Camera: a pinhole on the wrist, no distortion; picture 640 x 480 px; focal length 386.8 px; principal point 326.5 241.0 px. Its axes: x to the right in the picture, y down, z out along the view. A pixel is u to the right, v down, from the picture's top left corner.
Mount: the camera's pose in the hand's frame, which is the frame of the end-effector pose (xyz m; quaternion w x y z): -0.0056 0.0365 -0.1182 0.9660 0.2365 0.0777 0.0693
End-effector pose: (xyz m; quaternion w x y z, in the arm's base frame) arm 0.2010 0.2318 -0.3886 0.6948 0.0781 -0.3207 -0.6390
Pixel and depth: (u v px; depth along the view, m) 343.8 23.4 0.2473
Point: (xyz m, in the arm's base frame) 0.0194 0.1482 -0.4420
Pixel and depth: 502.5 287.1 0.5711
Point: -0.1115 0.0028 -0.0281
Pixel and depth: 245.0 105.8 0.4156
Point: -0.1459 0.2397 -0.3929
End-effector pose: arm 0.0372 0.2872 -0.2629 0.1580 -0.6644 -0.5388 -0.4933
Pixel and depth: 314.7 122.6 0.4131
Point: -0.1048 0.5608 -0.3753
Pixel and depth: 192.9 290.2 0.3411
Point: 0.0605 0.4474 -0.4456
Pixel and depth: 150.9 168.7 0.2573
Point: -0.0329 0.3739 -0.4100
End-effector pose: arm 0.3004 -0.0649 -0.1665 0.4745 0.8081 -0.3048 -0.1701
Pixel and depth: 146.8 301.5 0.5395
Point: -0.0024 -0.1779 -0.5275
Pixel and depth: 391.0 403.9 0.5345
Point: 0.1649 -0.4669 -0.3735
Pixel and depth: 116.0 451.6 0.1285
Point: 0.2276 -0.0613 -0.1597
